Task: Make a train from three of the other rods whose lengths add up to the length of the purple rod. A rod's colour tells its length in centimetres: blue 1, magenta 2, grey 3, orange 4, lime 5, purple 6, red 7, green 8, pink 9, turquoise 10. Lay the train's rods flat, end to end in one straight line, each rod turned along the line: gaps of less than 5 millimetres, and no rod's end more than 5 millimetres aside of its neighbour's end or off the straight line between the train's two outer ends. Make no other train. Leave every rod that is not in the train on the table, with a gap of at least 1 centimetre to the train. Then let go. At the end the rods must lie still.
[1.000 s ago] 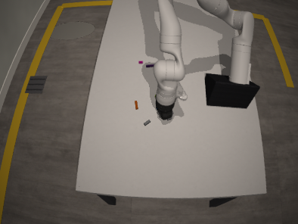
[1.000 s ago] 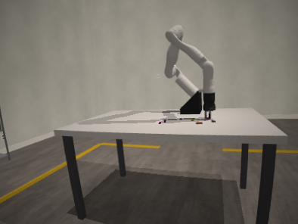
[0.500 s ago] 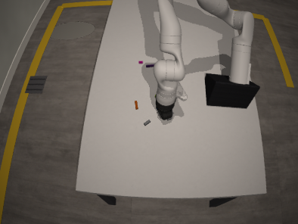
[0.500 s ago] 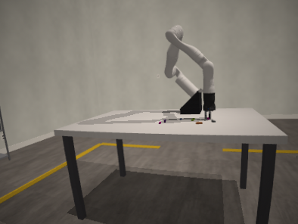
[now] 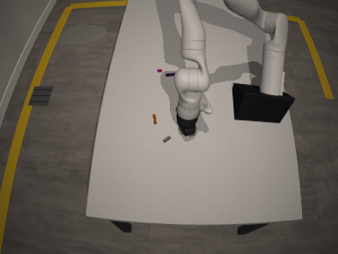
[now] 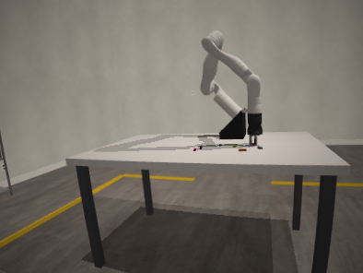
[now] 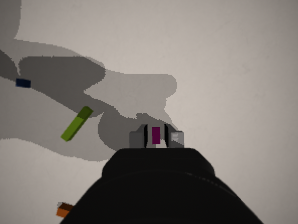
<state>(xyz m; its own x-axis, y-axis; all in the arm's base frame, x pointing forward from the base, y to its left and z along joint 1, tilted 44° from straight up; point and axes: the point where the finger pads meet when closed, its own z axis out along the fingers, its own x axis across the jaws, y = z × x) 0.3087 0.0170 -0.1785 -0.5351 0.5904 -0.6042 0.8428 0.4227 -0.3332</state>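
Now: hand 18 cm to the left of the small blue rod, 4 cm short of it and 1 cm above it. Also, from my hand: lime rod: 9 cm to the right, 4 cm ahead, 1 cm below; then grey rod: 9 cm ahead, 4 cm to the left, 1 cm below; then orange rod: 15 cm ahead, 4 cm to the right, 1 cm below.
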